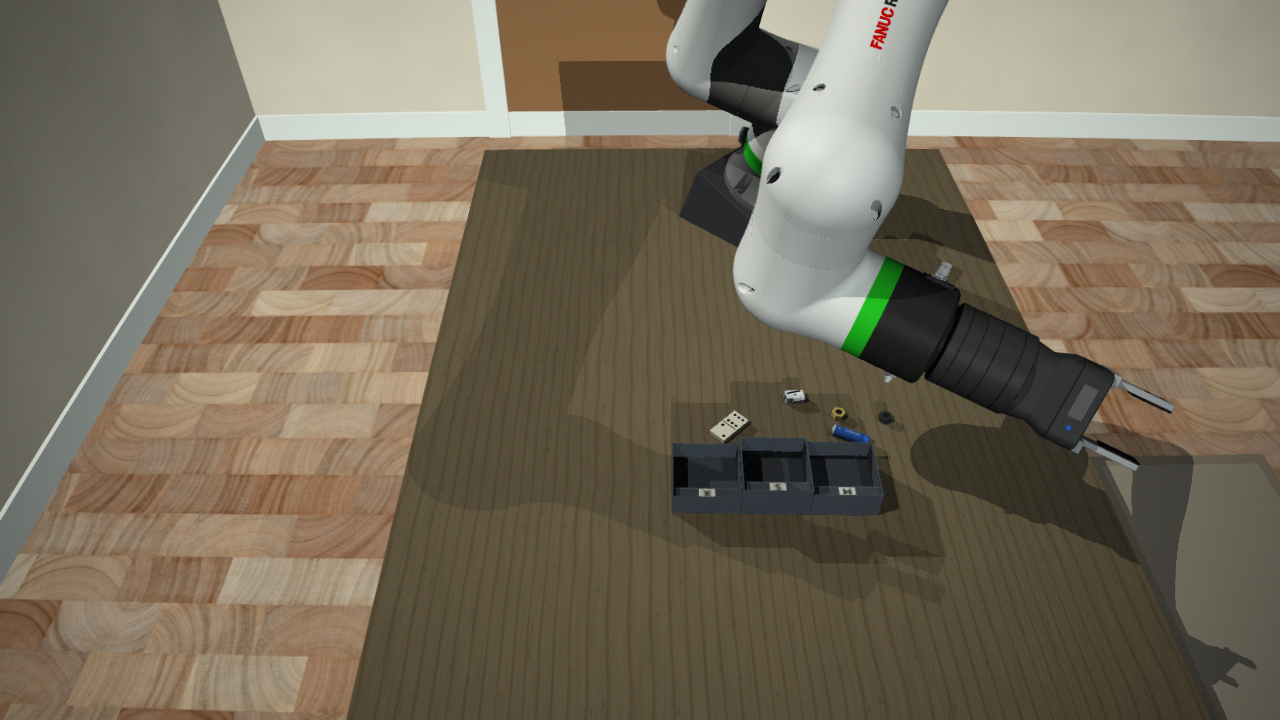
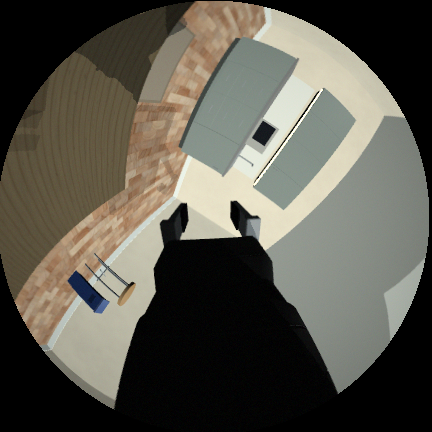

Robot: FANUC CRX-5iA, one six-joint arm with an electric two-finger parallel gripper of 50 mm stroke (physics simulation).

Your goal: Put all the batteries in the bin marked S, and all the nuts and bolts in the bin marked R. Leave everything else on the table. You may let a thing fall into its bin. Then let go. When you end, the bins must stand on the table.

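Frame: origin at the arm's base, x ahead, y left, z up, level; millimetres.
Where they show: gripper, fingertip midpoint: (image 1: 1152, 436) (image 2: 208, 210).
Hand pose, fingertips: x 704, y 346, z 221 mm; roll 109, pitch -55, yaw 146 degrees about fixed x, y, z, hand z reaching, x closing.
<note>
After its pixels a point has its place.
A blue battery (image 1: 850, 434) {x 482, y 135, z -64 mm} lies behind the right compartment of the dark bin block. A brass nut (image 1: 838, 412) {x 440, y 121, z -69 mm} and a dark nut (image 1: 885, 417) {x 441, y 184, z -69 mm} lie behind the battery. The left bin (image 1: 707, 504) {x 622, y -41, z -59 mm} seems marked R, the middle bin (image 1: 776, 501) {x 613, y 41, z -51 mm} S and the right bin (image 1: 847, 503) {x 603, y 126, z -53 mm} M; the labels are small. The bins stand on the table (image 1: 537, 582) {x 746, y -224, z -78 mm}; no contents can be made out in their shadowed insides. My gripper (image 1: 1154, 437) {x 704, y 346, z 221 mm} (image 2: 208, 210) {x 704, y 346, z 221 mm} is open and empty, raised and tilted sideways, far right of the bins.
A cream domino (image 1: 729, 426) {x 484, y -23, z -71 mm} lies behind the left bin. A small silvery-white item (image 1: 794, 395) {x 419, y 61, z -67 mm}, unclear in kind, lies behind the middle bin. A small pale piece (image 1: 887, 377) shows at the arm's edge; I cannot tell what it is. A grey surface (image 1: 1235, 537) adjoins the table's right edge.
</note>
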